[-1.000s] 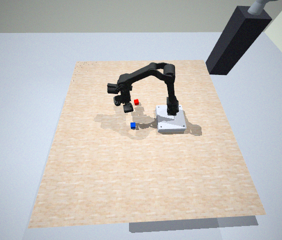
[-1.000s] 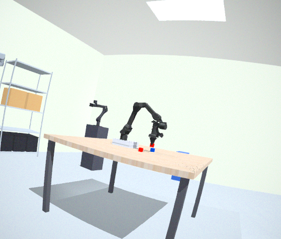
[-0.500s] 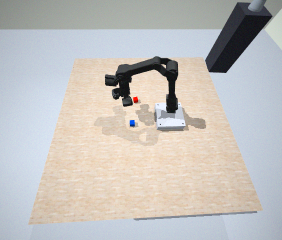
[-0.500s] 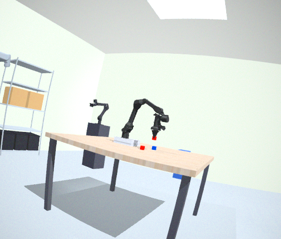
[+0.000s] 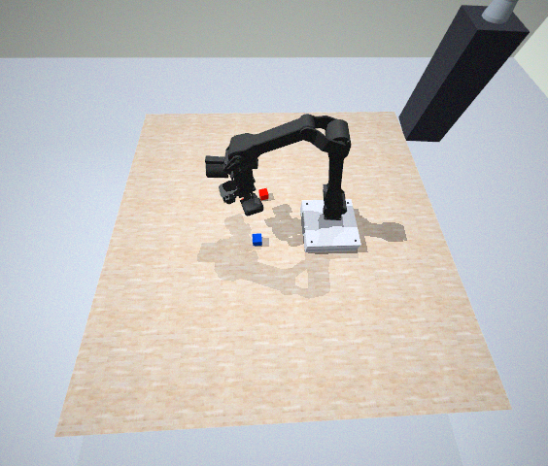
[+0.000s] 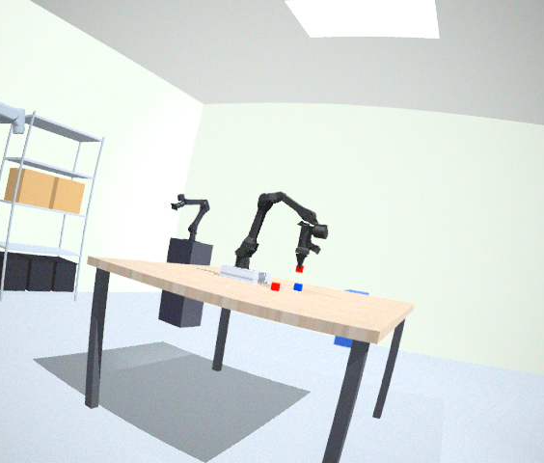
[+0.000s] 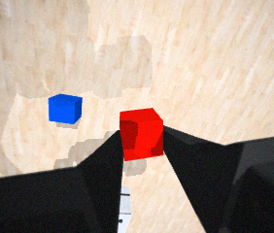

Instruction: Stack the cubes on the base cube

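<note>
My gripper tip is now 100 mm to the right of the blue cube, 100 mm above it and 40 mm past it.
</note>
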